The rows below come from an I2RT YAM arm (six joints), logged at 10 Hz.
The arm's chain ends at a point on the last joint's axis. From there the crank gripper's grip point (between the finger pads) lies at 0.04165 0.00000 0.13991 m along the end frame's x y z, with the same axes.
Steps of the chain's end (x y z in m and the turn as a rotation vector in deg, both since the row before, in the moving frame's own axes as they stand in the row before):
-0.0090, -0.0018, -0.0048, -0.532, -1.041, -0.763
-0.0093, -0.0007, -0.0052, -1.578, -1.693, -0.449
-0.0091, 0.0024, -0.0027, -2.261, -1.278, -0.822
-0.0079, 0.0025, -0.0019, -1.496, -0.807, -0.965
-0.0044, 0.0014, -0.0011, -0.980, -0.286, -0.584
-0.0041, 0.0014, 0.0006, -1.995, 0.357, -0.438
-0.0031, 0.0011, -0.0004, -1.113, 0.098, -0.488
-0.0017, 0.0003, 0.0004, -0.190, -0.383, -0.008
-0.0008, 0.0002, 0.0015, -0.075, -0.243, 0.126
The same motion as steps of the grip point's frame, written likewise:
-0.0115, -0.0010, -0.0041, -0.532, -1.041, -0.763
-0.0134, 0.0029, -0.0041, -1.578, -1.693, -0.449
-0.0122, 0.0074, -0.0019, -2.261, -1.278, -0.822
-0.0098, 0.0055, -0.0014, -1.496, -0.807, -0.965
-0.0051, 0.0034, -0.0009, -0.980, -0.286, -0.584
-0.0032, 0.0059, 0.0003, -1.995, 0.357, -0.438
-0.0029, 0.0035, -0.0005, -1.113, 0.098, -0.488
-0.0026, 0.0008, 0.0007, -0.190, -0.383, -0.008
-0.0014, 0.0005, 0.0017, -0.075, -0.243, 0.126

